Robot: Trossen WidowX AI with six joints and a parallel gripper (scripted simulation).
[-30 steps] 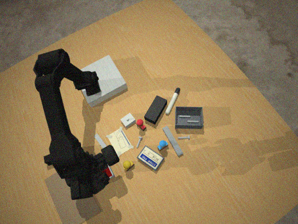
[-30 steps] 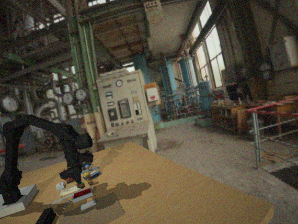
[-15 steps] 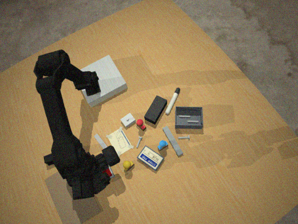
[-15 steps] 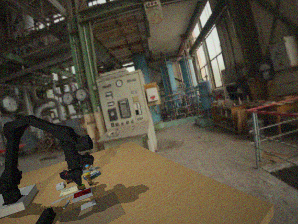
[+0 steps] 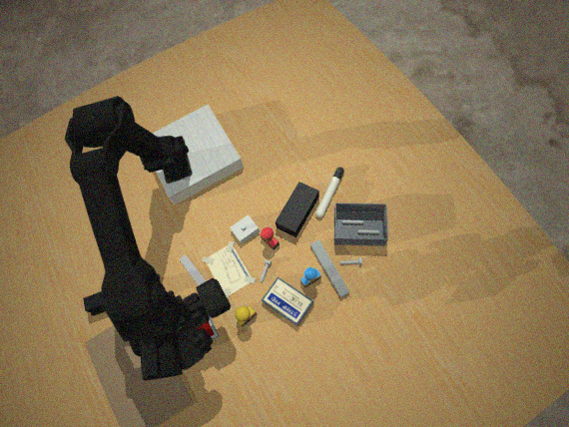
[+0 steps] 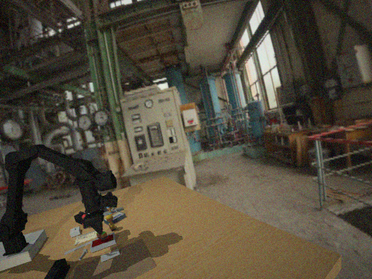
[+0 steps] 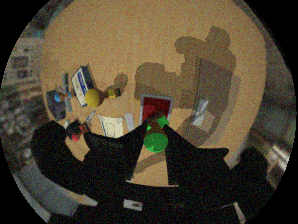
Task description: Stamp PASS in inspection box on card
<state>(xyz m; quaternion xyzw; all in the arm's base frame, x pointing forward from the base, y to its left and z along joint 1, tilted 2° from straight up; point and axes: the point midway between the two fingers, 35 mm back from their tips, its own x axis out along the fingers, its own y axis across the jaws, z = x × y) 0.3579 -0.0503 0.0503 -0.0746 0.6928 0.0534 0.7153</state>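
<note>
My gripper tip is now 4 cm above the red ink pad. From my gripper tip the other things lie so: yellow stamp 10 cm to the left, 3 cm below, 2 cm ahead; then green-knobbed stamp right at my gripper tip; then cream card 10 cm to the left, 9 cm behind, 5 cm below.
</note>
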